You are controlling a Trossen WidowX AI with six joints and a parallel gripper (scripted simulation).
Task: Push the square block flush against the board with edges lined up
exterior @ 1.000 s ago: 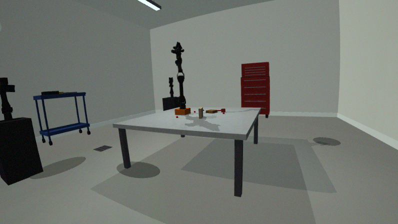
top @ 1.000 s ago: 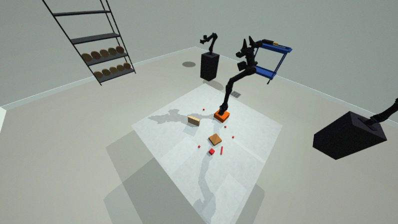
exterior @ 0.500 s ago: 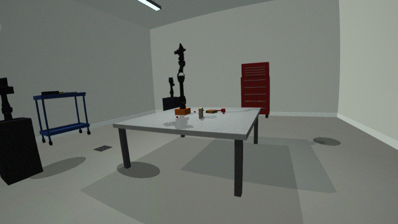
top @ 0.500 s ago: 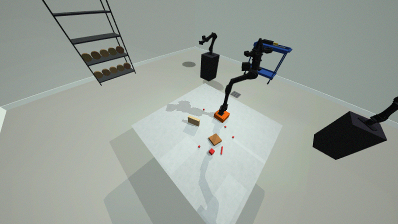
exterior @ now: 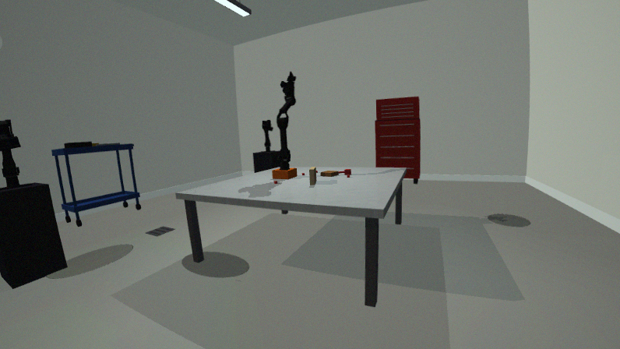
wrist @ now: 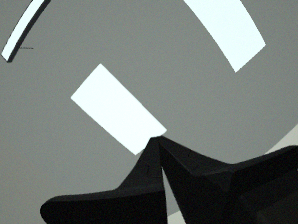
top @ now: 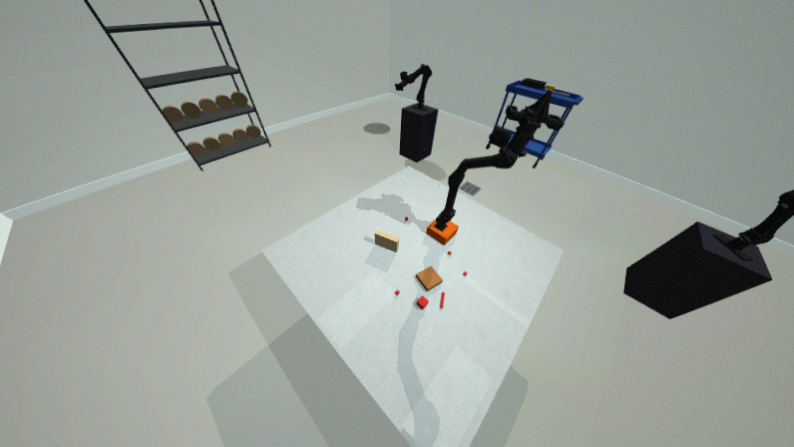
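Right now the tan board is 33 cm ahead of my gripper tip, 39 cm to the right of it and 80 cm below it. The rest, counted from my gripper tip: red cube: 46 cm ahead, 2 cm to the right, 83 cm below; brown square block: 33 cm ahead, 7 cm to the right, 84 cm below; red stick: 37 cm ahead, 4 cm to the left, 85 cm below.
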